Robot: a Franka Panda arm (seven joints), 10 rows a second.
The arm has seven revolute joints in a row. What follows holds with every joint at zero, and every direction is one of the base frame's. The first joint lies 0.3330 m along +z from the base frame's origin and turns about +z. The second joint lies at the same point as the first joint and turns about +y. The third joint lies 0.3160 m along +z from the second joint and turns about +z. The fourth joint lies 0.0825 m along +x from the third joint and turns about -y. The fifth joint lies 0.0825 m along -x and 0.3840 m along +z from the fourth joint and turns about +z. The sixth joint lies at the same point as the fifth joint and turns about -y. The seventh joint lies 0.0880 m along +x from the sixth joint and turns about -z. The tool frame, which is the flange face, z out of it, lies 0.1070 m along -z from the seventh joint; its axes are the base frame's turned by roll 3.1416, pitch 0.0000 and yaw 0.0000 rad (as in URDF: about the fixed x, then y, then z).
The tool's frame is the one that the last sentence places.
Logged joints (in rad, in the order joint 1, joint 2, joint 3, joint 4, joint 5, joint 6, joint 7), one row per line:
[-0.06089, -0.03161, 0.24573, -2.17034, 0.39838, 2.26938, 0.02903]
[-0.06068, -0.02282, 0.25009, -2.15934, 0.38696, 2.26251, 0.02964]
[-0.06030, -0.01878, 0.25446, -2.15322, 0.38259, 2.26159, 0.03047]
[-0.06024, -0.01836, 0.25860, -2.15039, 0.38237, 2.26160, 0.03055]
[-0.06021, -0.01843, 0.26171, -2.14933, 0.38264, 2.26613, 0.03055]
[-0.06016, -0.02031, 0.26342, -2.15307, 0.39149, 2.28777, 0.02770]
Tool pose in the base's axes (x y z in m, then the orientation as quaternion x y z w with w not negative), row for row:
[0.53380, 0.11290, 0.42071, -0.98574, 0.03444, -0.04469, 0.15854]
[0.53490, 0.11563, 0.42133, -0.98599, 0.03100, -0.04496, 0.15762]
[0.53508, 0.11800, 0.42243, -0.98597, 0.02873, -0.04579, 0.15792]
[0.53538, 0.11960, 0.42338, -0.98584, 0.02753, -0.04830, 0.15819]
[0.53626, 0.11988, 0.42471, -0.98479, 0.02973, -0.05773, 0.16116]
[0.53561, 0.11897, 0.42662, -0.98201, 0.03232, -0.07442, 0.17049]
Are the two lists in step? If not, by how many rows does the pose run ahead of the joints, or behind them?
The pose runs 1 row ahead of the joints: the pose in row i belongs to the joints in row i + 1.
